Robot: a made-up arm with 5 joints.
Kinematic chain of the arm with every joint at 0, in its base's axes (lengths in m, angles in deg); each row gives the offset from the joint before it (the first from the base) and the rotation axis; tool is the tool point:
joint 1: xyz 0 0 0.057 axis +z
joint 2: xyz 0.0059 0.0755 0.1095 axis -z
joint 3: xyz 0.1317 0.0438 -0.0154 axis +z
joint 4: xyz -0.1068 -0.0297 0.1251 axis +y
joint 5: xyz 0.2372 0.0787 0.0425 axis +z
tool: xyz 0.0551 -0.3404 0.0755
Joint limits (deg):
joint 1: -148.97..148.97
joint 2: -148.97..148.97
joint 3: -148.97..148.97
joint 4: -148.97..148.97
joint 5: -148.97..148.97
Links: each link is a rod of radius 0.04 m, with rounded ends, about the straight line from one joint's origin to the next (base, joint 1, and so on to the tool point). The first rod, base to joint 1, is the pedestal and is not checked.
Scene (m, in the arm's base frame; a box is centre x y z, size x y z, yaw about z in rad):
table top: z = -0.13
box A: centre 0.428 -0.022 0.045 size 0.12 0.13 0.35 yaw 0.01
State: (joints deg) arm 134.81 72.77 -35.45 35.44 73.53
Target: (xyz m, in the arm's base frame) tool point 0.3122 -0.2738 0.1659
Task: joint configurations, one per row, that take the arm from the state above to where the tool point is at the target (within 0.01 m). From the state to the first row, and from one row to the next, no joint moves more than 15 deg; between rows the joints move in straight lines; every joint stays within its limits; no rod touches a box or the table.
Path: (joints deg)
1: 131.15 67.58 -44.67 23.16 72.50
2: 127.49 62.40 -53.88 10.87 71.47
3: 123.82 57.21 -63.10 -1.41 70.44
4: 120.16 52.02 -72.31 -13.69 69.41
5: 109.52 62.90 -74.63 1.00 60.42
6: 98.88 73.77 -76.95 15.70 51.43
7: 88.24 84.64 -79.27 30.40 42.44
8: 77.60 95.51 -81.59 45.09 33.44
9: 90.33 93.50 -74.32 38.13 38.80
10: 103.06 91.49 -67.05 31.16 44.15
11: 115.78 89.47 -59.78 24.19 49.50

